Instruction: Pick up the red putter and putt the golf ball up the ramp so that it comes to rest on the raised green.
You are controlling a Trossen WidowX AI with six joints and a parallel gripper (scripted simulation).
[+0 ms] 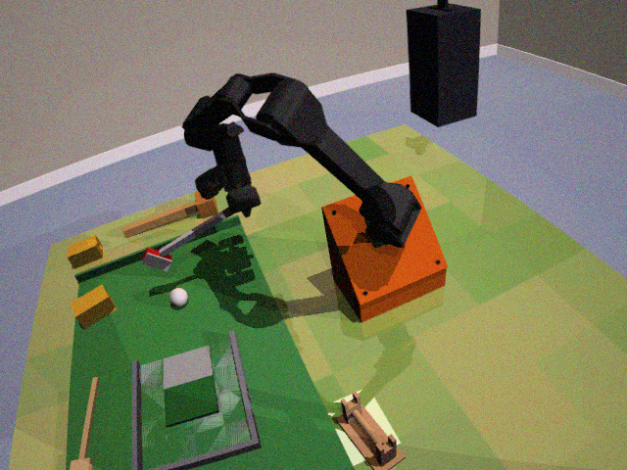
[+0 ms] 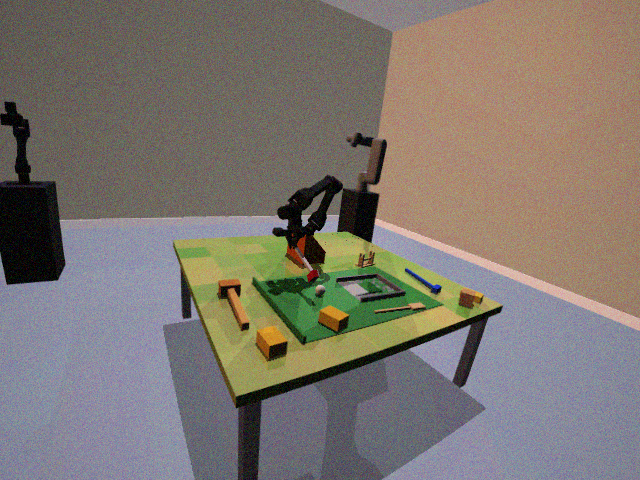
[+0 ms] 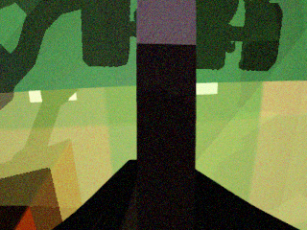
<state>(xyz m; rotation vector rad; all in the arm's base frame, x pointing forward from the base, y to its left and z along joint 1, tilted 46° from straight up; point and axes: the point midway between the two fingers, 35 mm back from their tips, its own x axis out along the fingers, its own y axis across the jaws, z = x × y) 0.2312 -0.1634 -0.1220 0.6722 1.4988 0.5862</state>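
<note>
Right now the red putter is 120 mm ahead of my gripper tip. The rest, counted from my gripper tip: wooden stand 510 mm to the left, 110 mm below, 30 mm behind; then dark green mat 250 mm ahead, 170 mm to the left, 140 mm below; then white golf ball 210 mm ahead, 120 mm below, 40 mm to the left.
</note>
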